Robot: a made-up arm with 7 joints.
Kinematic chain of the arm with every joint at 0, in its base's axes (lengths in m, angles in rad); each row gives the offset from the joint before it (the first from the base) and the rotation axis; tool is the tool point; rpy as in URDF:
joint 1: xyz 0 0 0.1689 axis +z
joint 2: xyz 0 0 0 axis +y
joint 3: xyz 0 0 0.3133 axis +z
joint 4: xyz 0.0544 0 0 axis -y
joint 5: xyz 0.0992 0 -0.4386 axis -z
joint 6: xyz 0 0 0 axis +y
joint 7: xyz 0.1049 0 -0.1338 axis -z
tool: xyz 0 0 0 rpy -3.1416 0 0
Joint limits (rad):
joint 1: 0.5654..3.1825
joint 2: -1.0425..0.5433
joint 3: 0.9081..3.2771
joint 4: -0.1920..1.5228
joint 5: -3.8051..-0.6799
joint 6: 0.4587..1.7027
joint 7: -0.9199..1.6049
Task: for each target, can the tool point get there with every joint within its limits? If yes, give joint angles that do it. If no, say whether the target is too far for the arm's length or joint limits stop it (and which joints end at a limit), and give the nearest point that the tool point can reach.
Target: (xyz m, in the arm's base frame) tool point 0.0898 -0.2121 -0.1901
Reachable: yes | joints 2.2339 -0.4824 3.0223 0.2383 -2.9452 1.1718 1.3915
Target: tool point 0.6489 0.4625 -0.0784
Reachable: no: joint limits stop it (at a limit: joint 1, joint 3, joint 5, joint 6) | nearest point 0.6525 0.1998 -0.0758 | short by 0.263 m
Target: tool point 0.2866 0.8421 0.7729
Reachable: no: too far | nearest point 0.1738 0.6479 0.5992 | short by 0.284 m
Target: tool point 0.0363 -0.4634 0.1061
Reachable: yes | joints 2.3003 0.2488 2.6186 0.4911 -1.8312 1.1245 1.3935
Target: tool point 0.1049 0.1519 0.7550
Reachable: no: joint limits stop it (at a limit: joint 1, joint 2, joint 3, joint 4, joint 5, joint 6) | nearest point 0.2224 0.1782 0.8944 | short by 0.184 m
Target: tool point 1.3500 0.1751 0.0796
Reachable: no: too far | nearest point 0.7944 0.1030 0.1164 | short by 0.561 m
